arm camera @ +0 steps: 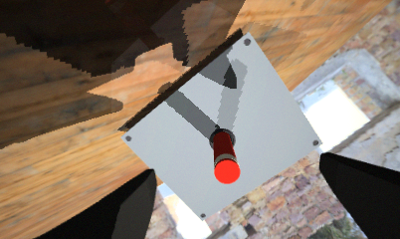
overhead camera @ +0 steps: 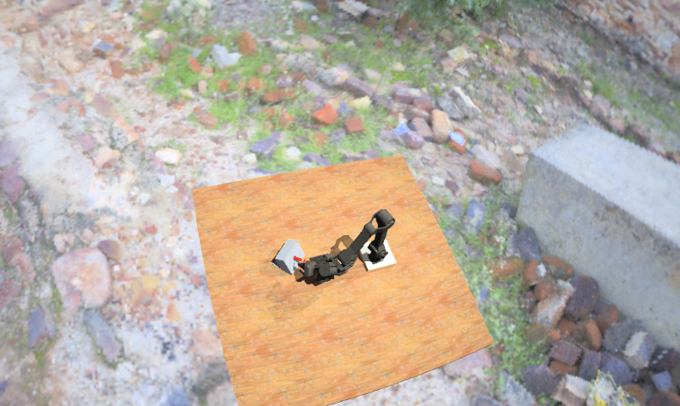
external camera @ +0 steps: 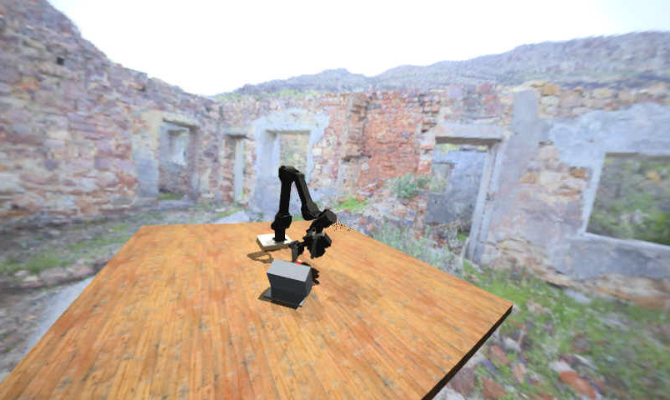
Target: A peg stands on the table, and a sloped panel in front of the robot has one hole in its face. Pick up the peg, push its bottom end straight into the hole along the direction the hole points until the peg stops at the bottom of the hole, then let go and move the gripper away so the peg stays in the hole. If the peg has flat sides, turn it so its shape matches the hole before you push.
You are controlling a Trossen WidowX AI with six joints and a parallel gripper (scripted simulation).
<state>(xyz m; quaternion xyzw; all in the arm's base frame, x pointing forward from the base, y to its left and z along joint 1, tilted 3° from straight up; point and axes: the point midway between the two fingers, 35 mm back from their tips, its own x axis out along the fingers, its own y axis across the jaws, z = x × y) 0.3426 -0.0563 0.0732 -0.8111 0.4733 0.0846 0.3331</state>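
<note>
The round red peg is 20 mm to the right of my gripper tip, 10 mm below it and 10 mm ahead of it. Round my gripper tip: grey sloped panel: 60 mm to the right, 40 mm below, 40 mm ahead.
</note>
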